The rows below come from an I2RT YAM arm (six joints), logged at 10 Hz.
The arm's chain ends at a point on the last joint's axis. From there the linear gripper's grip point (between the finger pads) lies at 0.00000 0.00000 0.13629 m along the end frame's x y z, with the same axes.
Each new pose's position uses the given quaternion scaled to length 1; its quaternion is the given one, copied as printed.
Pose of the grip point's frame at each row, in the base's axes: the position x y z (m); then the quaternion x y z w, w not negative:
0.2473 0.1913 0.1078 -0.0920 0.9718 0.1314 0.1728
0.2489 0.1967 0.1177 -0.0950 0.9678 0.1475 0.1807
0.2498 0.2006 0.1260 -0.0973 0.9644 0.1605 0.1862
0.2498 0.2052 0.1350 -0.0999 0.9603 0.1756 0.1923
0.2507 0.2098 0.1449 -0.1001 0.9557 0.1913 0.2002
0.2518 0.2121 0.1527 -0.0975 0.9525 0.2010 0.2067
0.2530 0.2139 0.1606 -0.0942 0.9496 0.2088 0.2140
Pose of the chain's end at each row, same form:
0.2048 0.1522 0.2312 -0.0920 0.9718 0.1314 0.1728
0.2051 0.1531 0.2392 -0.0950 0.9678 0.1475 0.1807
0.2051 0.1535 0.2458 -0.0973 0.9644 0.1605 0.1862
0.2042 0.1540 0.2528 -0.0999 0.9603 0.1756 0.1923
0.2038 0.1545 0.2603 -0.1001 0.9557 0.1913 0.2002
0.2035 0.1544 0.2663 -0.0975 0.9525 0.2010 0.2067
0.2030 0.1544 0.2725 -0.0942 0.9496 0.2088 0.2140

